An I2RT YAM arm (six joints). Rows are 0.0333 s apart.
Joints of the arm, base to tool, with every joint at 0 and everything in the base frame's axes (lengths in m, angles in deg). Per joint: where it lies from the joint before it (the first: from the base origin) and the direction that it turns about. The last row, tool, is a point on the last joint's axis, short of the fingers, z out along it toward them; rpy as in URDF.
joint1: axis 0 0 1 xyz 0 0 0.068
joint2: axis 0 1 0 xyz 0.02 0.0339 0.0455
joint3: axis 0 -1 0 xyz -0.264 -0.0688 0
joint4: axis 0 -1 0 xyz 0.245 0.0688 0.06
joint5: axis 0 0 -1 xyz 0.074 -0.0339 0.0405
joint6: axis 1 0 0 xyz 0.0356 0 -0.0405
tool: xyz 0 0 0 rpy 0 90 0
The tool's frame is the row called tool.
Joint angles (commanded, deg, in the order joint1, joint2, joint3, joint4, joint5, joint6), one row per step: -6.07 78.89 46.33 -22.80 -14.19 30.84; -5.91 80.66 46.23 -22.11 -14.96 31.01; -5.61 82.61 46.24 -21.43 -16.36 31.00; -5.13 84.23 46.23 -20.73 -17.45 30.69; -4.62 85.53 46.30 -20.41 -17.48 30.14; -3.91 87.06 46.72 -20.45 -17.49 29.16; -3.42 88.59 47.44 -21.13 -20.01 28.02
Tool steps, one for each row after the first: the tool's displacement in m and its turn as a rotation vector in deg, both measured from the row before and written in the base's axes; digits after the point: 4 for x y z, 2 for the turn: 0.0034 0.0009 -0.0075 0.85 1.14 0.45; 0.0038 0.0019 -0.0077 1.29 1.13 1.07; 0.0031 0.0027 -0.0065 0.85 0.76 1.31; 0.0023 0.0023 -0.0053 -0.18 0.76 0.98; 0.0031 0.0033 -0.0050 -0.39 0.89 1.53; 0.0029 0.0038 -0.0038 1.77 1.01 2.64
